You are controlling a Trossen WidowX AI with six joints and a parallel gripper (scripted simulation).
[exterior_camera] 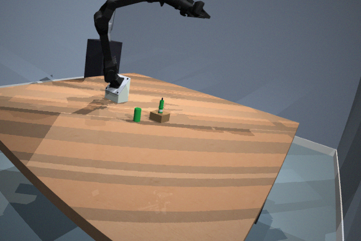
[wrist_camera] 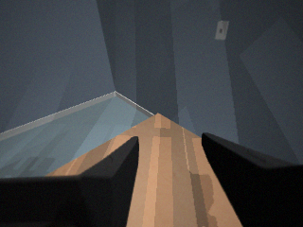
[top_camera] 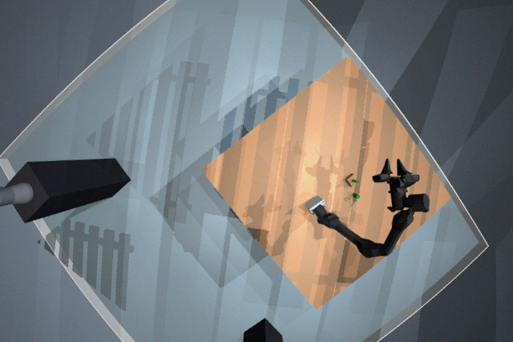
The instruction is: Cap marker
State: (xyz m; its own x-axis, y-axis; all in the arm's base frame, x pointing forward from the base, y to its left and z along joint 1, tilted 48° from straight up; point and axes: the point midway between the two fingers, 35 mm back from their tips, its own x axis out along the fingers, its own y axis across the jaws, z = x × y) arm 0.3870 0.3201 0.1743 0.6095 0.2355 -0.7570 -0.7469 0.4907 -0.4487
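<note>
Right now my gripper tip is 120 mm past the green cap, 250 mm to the left of it and 440 mm above it. Also, from my gripper tip: holder block: 70 mm behind, 150 mm to the right, 450 mm below.
</note>
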